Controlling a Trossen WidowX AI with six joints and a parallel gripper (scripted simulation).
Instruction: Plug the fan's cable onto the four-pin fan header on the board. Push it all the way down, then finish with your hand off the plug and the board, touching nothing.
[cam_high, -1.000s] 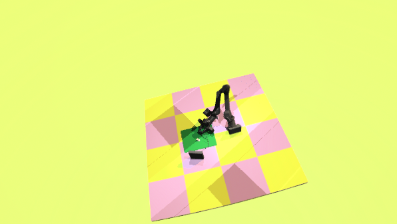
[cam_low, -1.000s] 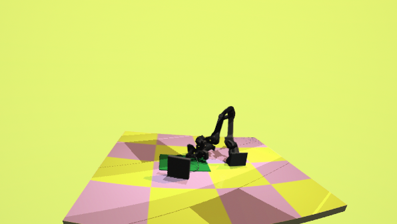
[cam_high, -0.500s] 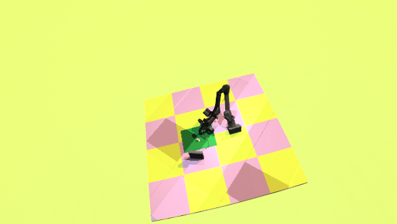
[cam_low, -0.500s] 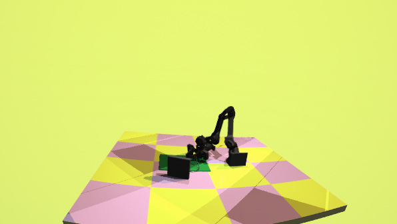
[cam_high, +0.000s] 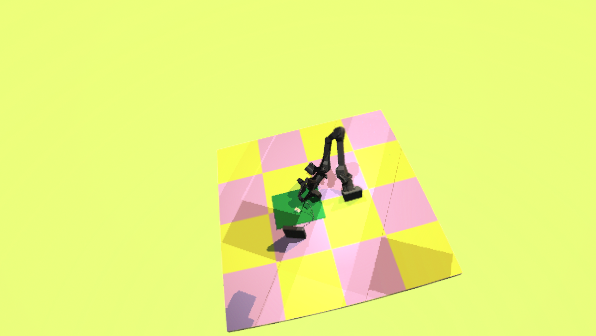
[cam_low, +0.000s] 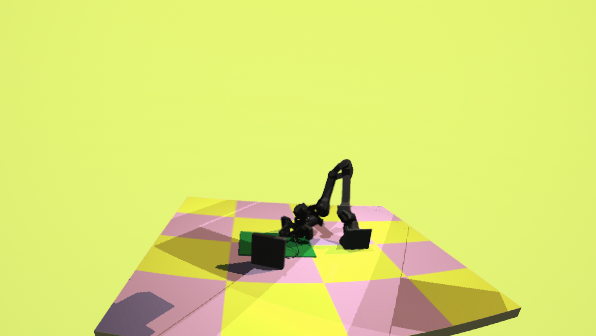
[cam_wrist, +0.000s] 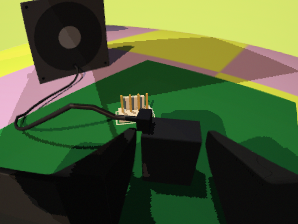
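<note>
Right now my gripper tip is 1 cm above the dark fan plug. From my gripper tip the other things lie so: black fan (9 cm ahead, 21 cm to the left, 2 cm above); pale four-pin header (4 cm ahead, 6 cm to the left, 3 cm below); green board (3 cm ahead, 3 cm to the left, 5 cm below).
</note>
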